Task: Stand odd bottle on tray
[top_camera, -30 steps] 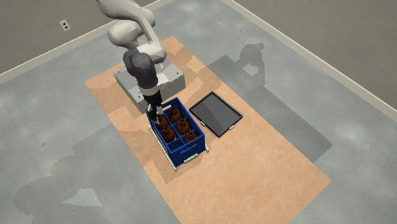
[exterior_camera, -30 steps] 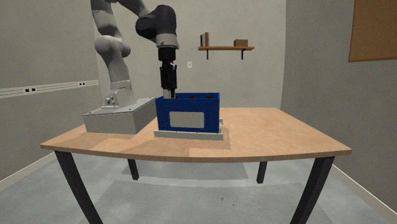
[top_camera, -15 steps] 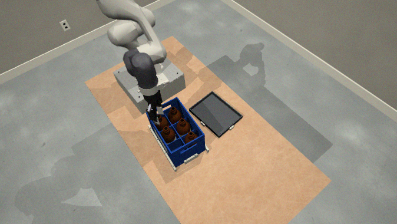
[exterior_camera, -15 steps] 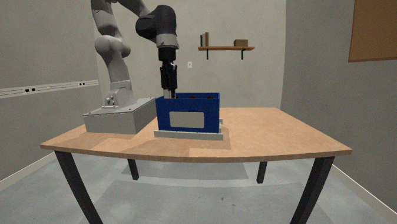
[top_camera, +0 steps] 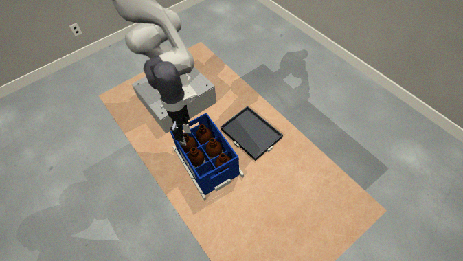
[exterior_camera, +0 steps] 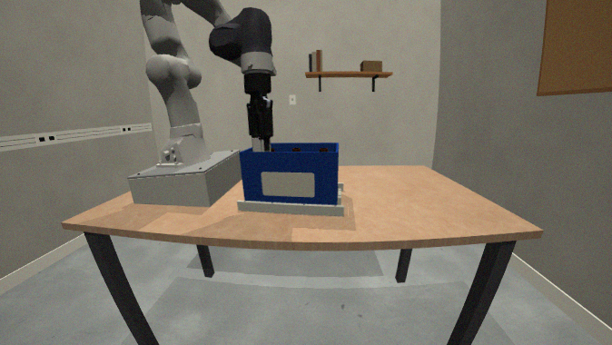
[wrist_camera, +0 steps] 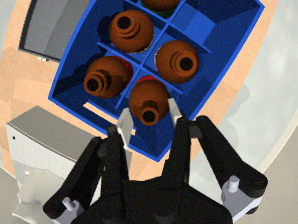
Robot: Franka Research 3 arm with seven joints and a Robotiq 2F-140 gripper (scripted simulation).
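The bottle is 90 mm below my hand. The rest, counted from my hand: blue crate (90 mm ahead, 50 mm to the left, 90 mm below); then dark grey tray (60 mm ahead, 310 mm to the left, 160 mm below).
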